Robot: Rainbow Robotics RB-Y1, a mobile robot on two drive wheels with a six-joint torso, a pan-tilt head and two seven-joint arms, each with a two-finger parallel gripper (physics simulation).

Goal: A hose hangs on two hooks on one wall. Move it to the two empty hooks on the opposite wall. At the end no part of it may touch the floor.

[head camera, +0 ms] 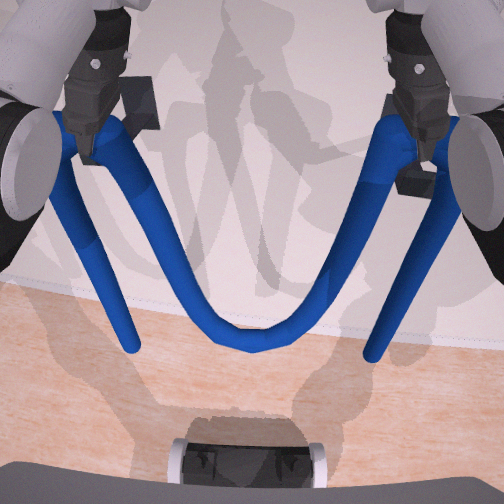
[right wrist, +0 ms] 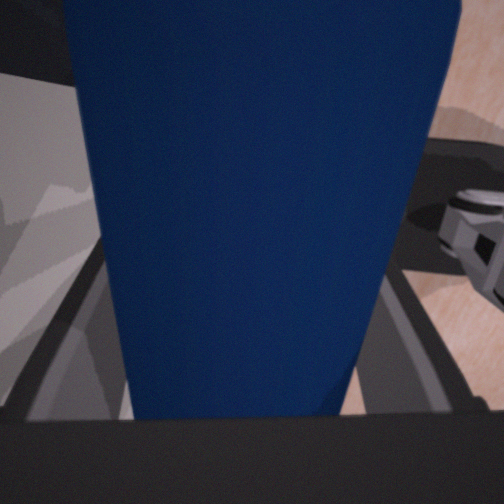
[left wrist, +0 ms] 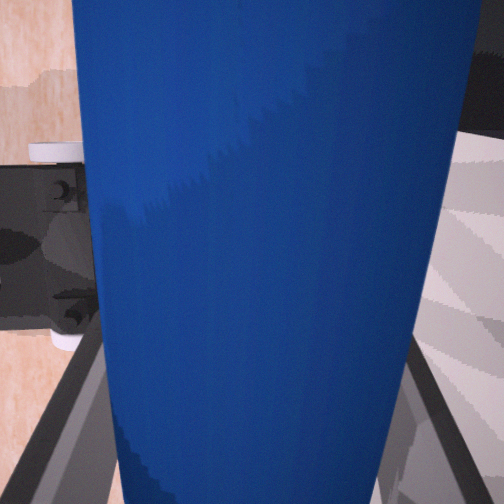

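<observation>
A thick blue hose [head camera: 250, 335] hangs in a W shape in front of a pale wall in the head view. My left gripper [head camera: 87, 145] is shut on the hose at its left bend. My right gripper [head camera: 422, 147] is shut on the hose at its right bend. The middle loop sags down to about floor-line height in the picture. The two free ends [head camera: 131, 345] [head camera: 372, 355] hang down on either side. The hose fills the left wrist view [left wrist: 270, 250] and the right wrist view [right wrist: 250, 210]. A dark block [head camera: 140, 102] on the wall sits beside my left gripper, and another [head camera: 416, 182] sits under my right gripper.
The pale wall [head camera: 260, 75] meets a light wooden floor [head camera: 250, 400] along a white baseboard. My own base [head camera: 247, 465] shows at the bottom of the head view, close to the wall. Arm shadows fall across the wall.
</observation>
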